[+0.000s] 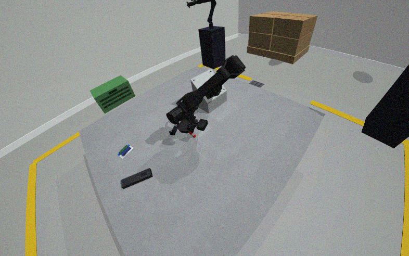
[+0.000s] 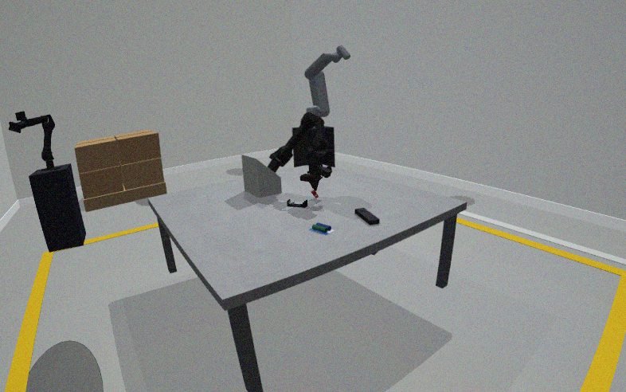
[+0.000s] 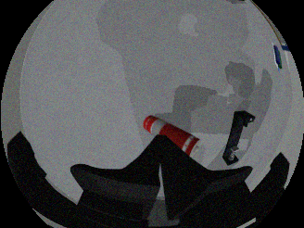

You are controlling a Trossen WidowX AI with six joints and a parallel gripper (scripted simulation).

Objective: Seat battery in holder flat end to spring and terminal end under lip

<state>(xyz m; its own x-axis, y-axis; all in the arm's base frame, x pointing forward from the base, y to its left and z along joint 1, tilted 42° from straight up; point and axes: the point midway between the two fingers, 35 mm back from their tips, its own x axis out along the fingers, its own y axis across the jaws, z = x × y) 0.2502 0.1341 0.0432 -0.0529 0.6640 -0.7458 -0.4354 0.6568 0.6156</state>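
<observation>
The battery lies 10 mm to the right of my gripper tip and 10 mm below it. Also, from my gripper tip: flat black bar: 380 mm ahead, 20 mm to the left, 20 mm below; white card: 370 mm ahead, 210 mm to the right, 30 mm below.
</observation>
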